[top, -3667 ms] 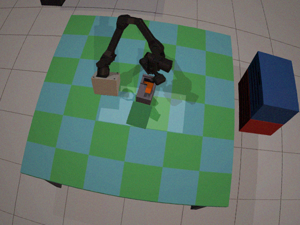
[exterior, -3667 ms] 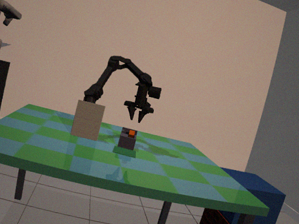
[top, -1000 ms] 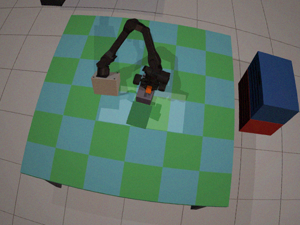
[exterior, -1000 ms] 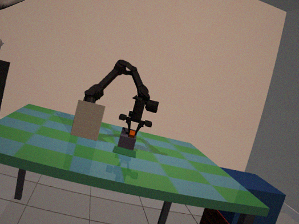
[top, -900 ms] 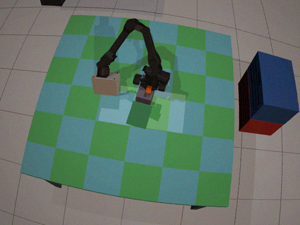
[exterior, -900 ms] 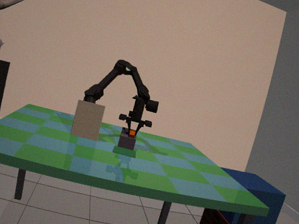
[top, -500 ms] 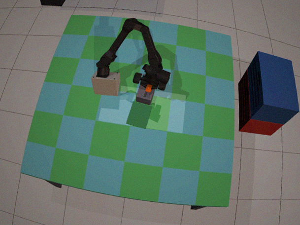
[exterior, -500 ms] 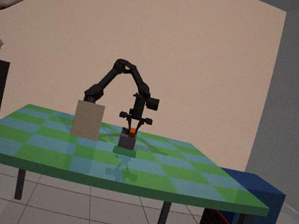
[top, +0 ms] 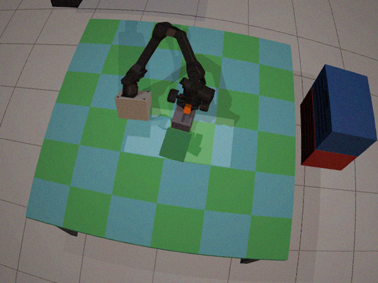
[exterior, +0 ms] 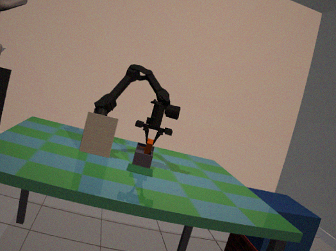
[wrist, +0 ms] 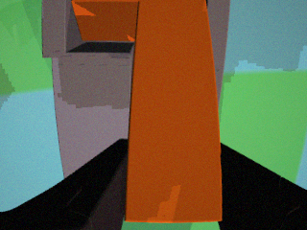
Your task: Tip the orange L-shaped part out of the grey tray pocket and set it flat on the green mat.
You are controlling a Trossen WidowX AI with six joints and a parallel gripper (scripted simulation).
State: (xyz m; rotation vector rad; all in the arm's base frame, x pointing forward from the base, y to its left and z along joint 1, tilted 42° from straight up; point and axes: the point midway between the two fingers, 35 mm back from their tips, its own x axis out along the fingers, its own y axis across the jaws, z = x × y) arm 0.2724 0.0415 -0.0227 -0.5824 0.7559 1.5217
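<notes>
Now: gripper tip 140 mm to the left of the dark green mat, 120 mm above it and 20 mm past it. The rest, counted from my gripper tip: orange L-shaped part 30 mm to the left, 30 mm below, 10 mm behind.
</notes>
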